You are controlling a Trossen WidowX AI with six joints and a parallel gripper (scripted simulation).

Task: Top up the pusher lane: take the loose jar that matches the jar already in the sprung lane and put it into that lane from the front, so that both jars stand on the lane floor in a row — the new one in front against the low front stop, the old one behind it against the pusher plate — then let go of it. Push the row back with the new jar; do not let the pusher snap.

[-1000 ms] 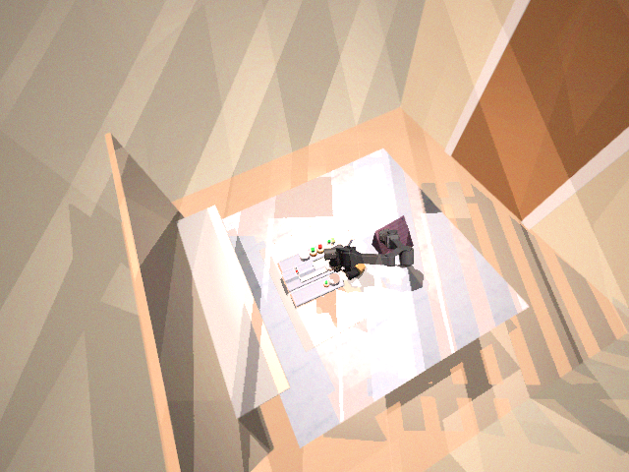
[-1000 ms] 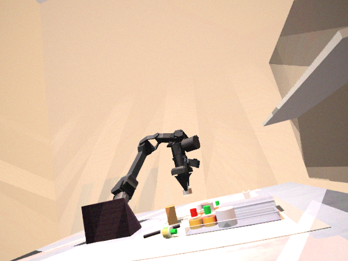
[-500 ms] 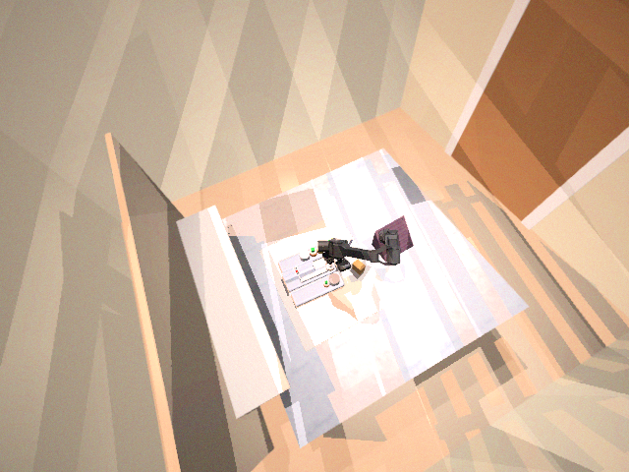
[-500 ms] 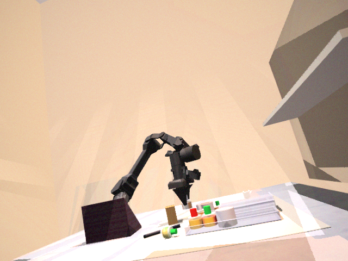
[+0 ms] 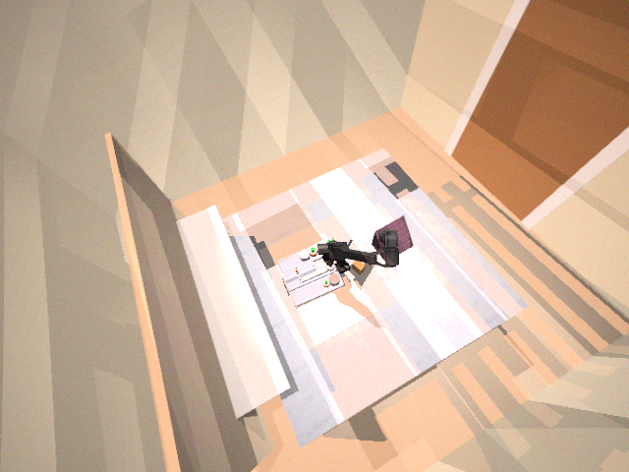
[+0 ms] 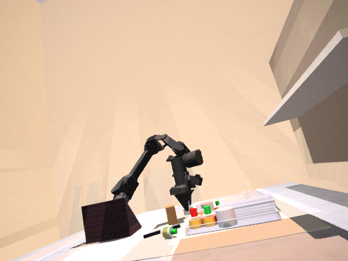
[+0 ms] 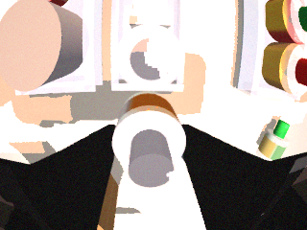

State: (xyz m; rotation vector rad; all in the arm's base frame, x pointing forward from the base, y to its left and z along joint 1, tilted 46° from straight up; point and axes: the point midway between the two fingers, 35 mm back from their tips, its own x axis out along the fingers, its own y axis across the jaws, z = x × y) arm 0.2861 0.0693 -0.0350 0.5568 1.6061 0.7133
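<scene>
My gripper tip is now 10 cm past the tan block, 6 cm to the right of it and 2 cm above it. The rest, counted from my gripper tip: grey shelf: 55 cm ahead, 6 cm to the left, 32 cm above; dark rod: 9 cm behind, 8 cm to the right, 4 cm below; lane rack: 19 cm ahead, 2 cm to the right, 3 cm below.
</scene>
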